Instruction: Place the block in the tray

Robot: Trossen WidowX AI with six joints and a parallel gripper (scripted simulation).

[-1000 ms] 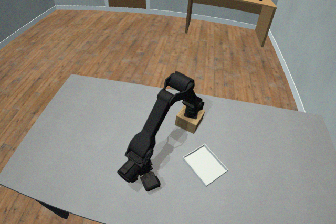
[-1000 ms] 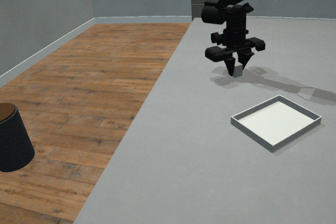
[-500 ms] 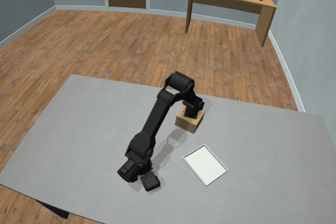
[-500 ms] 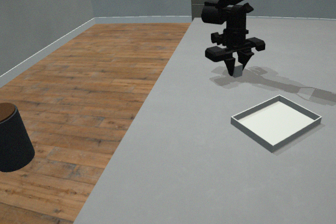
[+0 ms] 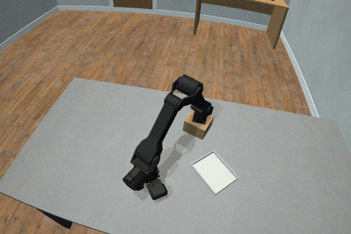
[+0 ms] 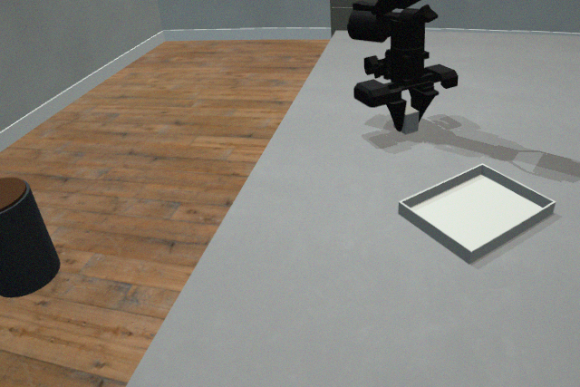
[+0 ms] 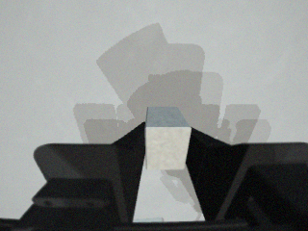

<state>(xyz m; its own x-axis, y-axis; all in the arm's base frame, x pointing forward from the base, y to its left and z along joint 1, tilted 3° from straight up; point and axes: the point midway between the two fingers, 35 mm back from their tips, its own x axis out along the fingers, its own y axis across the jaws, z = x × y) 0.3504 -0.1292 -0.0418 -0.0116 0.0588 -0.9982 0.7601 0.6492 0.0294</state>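
The white tray lies 240 mm to the left of my hand, 120 mm behind it and 30 mm below it. Round my hand: grey block 20 mm below.
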